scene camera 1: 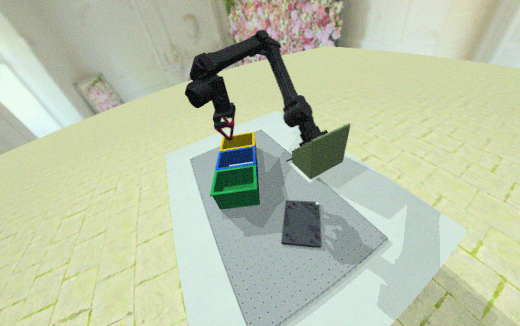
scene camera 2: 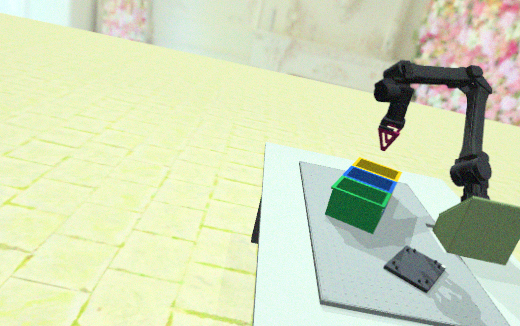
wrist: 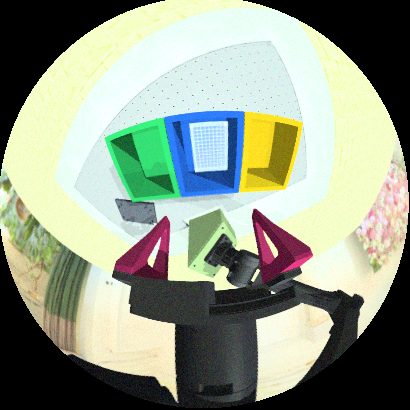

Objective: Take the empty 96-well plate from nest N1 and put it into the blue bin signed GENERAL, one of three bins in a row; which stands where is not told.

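Seen in the pictures: gripper, fingertip midpoint: (scene camera 1: 230, 133) (scene camera 2: 384, 147) (wrist: 209, 215); arm's base, origin of the base link: (scene camera 1: 313, 140) (scene camera 2: 475, 211) (wrist: 217, 249).
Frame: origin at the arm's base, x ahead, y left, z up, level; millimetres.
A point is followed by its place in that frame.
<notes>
The clear white 96-well plate (wrist: 209, 147) {y -130, x 310, z -94 mm} (scene camera 1: 241, 164) {y -163, x 298, z -96 mm} lies inside the blue bin (wrist: 205, 116) {y -156, x 389, z -13 mm} (scene camera 1: 237, 156) {y -174, x 303, z -50 mm} (scene camera 2: 371, 179) {y -172, x 299, z -33 mm}, the middle one of three. The plate looks flat and free of the bin's rim; in the scene camera 2 view it does not show. My gripper (wrist: 209, 215) {y -114, x 312, z 111 mm} (scene camera 1: 229, 138) {y -114, x 312, z 111 mm} (scene camera 2: 384, 149) {y -114, x 312, z 111 mm} is open and empty, above the row of bins and apart from the plate. The dark flat nest (scene camera 1: 301, 223) {y 235, x 244, z -101 mm} (scene camera 2: 415, 268) {y 243, x 245, z -101 mm} (wrist: 136, 211) {y 216, x 242, z -101 mm} holds no plate. No bin sign or nest label is readable.
The green bin (scene camera 1: 237, 199) {y 50, x 394, z -62 mm} (scene camera 2: 352, 212) {y 49, x 397, z -70 mm} (wrist: 155, 150) {y -7, x 372, z -107 mm} and yellow bin (scene camera 1: 239, 141) {y -291, x 247, z -51 mm} (scene camera 2: 378, 169) {y -291, x 245, z -31 mm} (wrist: 260, 145) {y -256, x 253, z -107 mm} stand either side of the blue bin on the grey perforated board (scene camera 1: 280, 280) {y 343, x 393, z -113 mm} (scene camera 2: 350, 280) {y 337, x 439, z -112 mm} (wrist: 225, 75) {y -247, x 453, z -112 mm}. An olive panel (scene camera 1: 325, 152) {y 81, x 9, z -11 mm} (scene camera 2: 480, 230) {y 81, x 13, z -25 mm} stands by the arm's base.
</notes>
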